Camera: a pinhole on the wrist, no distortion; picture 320 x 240 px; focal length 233.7 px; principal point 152.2 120.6 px. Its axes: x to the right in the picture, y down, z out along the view. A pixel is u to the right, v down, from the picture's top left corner.
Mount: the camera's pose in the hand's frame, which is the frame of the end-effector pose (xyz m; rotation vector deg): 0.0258 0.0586 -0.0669 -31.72 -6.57 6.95
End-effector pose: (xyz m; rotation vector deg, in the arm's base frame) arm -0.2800 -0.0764 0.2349 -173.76 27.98 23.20
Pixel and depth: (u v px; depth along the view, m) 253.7 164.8 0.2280
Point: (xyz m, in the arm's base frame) -0.2984 -0.3094 0.1052
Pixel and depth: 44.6 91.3 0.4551
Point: -0.6503 -0.1801 -0.0225
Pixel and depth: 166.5 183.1 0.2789
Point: -0.3994 -0.3191 0.1095
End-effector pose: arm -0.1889 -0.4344 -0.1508 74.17 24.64 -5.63
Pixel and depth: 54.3 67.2 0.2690
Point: -0.2107 -0.5921 0.0475
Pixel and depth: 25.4 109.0 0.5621
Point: -0.3238 -0.7920 0.3144
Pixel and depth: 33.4 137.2 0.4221
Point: -0.2675 -0.6432 0.2381
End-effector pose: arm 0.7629 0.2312 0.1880 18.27 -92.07 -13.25
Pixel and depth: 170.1 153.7 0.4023
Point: 0.4986 0.5214 0.2759
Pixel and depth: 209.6 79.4 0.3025
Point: 0.5270 0.3699 0.2925
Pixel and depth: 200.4 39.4 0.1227
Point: 0.6945 0.3000 0.2494
